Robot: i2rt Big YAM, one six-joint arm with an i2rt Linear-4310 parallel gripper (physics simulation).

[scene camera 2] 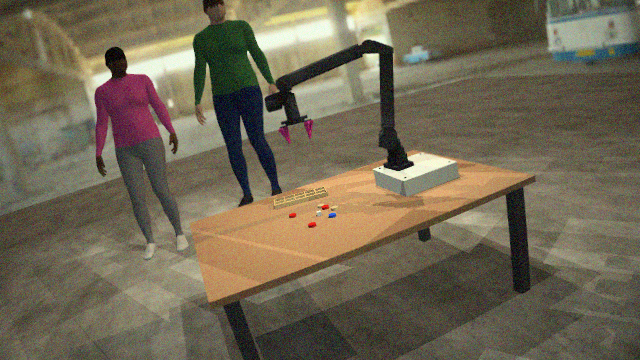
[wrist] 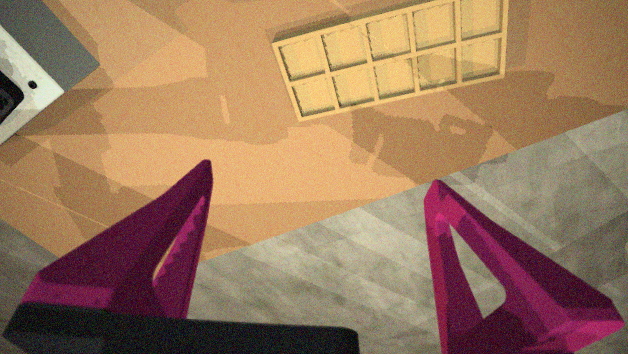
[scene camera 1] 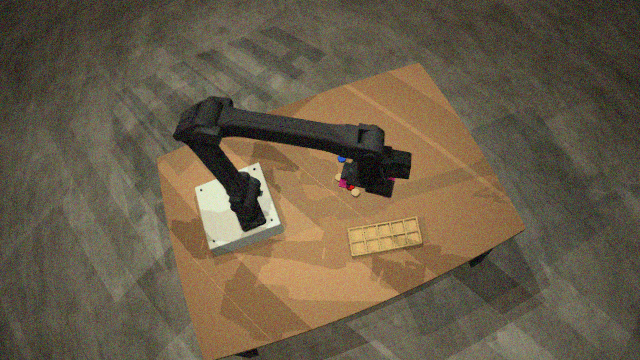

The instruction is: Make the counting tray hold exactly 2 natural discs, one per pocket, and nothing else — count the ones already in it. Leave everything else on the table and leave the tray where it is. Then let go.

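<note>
The counting tray [scene camera 1: 367, 237] [scene camera 2: 274, 204] [wrist: 371, 61] is a pale wooden grid with two rows of pockets; I make out no disc in them. One natural disc [scene camera 1: 355, 192] [scene camera 2: 320, 205] lies beside a red disc [scene camera 1: 351, 188] [scene camera 2: 325, 207]. Another natural disc [scene camera 1: 338, 177] [scene camera 2: 334, 207] lies near the blue disc [scene camera 1: 341, 159] [scene camera 2: 332, 215]. My gripper [scene camera 1: 367, 181] [scene camera 2: 299, 141] [wrist: 324, 180] is open and empty, high above the table. In scene camera 1 it hides part of the group of discs.
Two more red discs [scene camera 2: 292, 215] [scene camera 2: 312, 225] and a small whitish piece [scene camera 2: 319, 213] lie on the table [scene camera 1: 300, 310] [scene camera 2: 240, 270] [wrist: 165, 165]. The white base box [scene camera 1: 217, 210] [scene camera 2: 425, 175] [wrist: 45, 102] carries the arm. Two people stand behind the table in scene camera 2.
</note>
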